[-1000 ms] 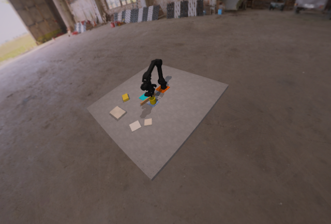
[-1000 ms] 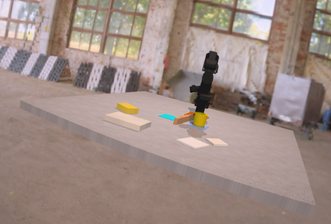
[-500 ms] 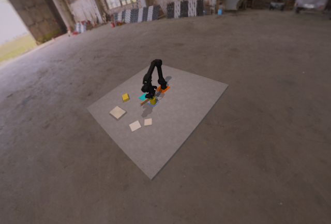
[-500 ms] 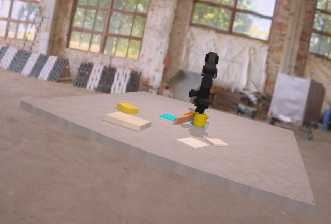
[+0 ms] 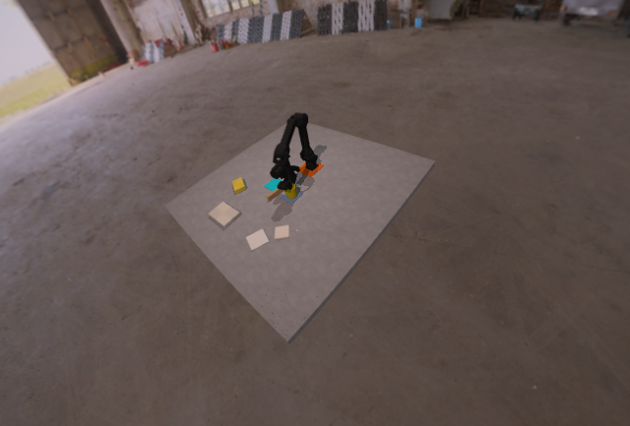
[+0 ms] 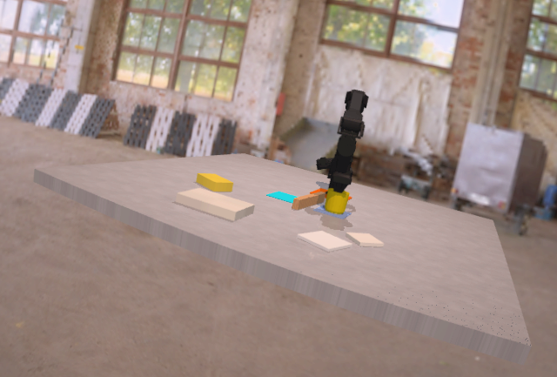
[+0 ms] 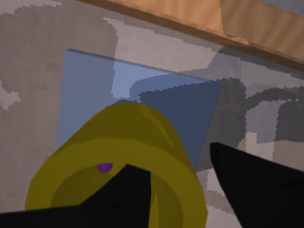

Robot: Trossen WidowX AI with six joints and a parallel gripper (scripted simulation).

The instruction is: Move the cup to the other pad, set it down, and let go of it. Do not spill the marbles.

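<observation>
The yellow cup is 20 mm to the left of my gripper tip and 20 mm ahead of it. Round my gripper tip: wooden bar (70 mm to the right, 30 mm below, 20 mm ahead); then cyan pad (160 mm to the right, 40 mm below, 20 mm ahead); then thick beige slab (380 mm ahead, 210 mm to the right, 20 mm below).
</observation>
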